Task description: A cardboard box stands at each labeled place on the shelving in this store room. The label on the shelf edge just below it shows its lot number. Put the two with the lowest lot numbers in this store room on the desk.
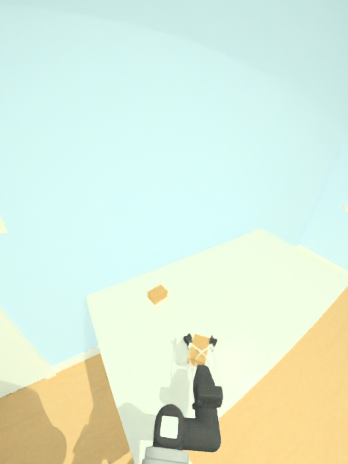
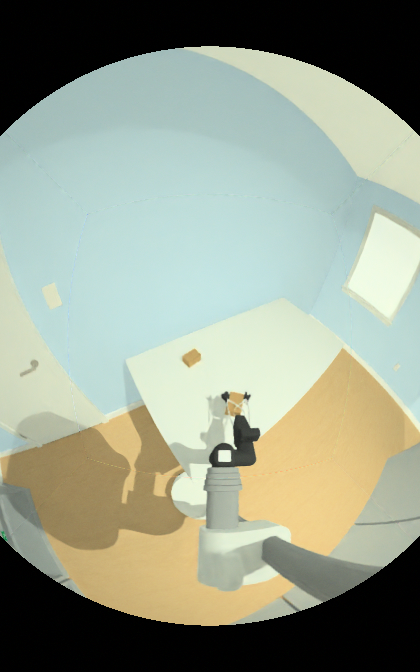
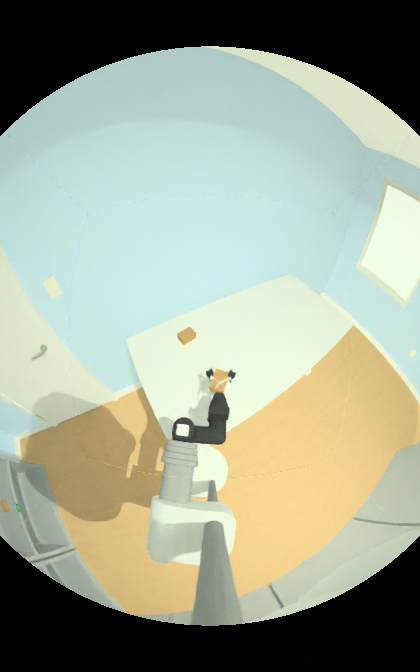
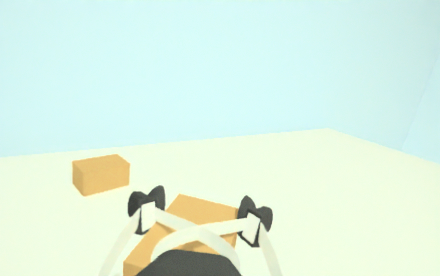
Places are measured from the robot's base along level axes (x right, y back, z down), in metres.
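Pixels of known places: gripper, fingertip midpoint: [image 1: 200, 335] [image 4: 201, 206].
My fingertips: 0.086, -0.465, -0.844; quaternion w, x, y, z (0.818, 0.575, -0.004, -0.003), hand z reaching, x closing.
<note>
Behind a point stands the place of what it marks, as x, y, z.
My gripper [image 1: 200, 342] @(0.086, -0.465, -0.844) [image 2: 236, 398] [image 3: 220, 374] [image 4: 200, 214] @(0.086, -0.465, -0.844) is shut on a cardboard box [image 1: 199, 347] @(0.082, -0.415, -0.854) [image 4: 195, 215] @(0.082, -0.434, -0.854) and holds it low over the white desk [image 1: 257, 290] @(0.449, -0.845, -0.692) [image 2: 280, 345] [image 3: 280, 330] [image 4: 320, 197] @(0.365, -0.807, -0.692). The black finger pads press the box's two sides. A second cardboard box [image 1: 157, 294] @(-0.121, -0.717, -0.742) [image 2: 191, 357] [image 3: 186, 335] [image 4: 100, 174] @(-0.113, -0.707, -0.732) lies on the desk, further back and to the left of the gripper, apart from the held box.
A light blue wall [image 1: 166, 124] @(-0.122, -1.052, -1.510) rises behind the desk. A door with a handle [image 2: 30, 368] [image 3: 39, 352] is at the left, a window [image 2: 382, 267] [image 3: 395, 245] at the right. Grey shelving [image 3: 30, 500] shows at the lower left edge.
</note>
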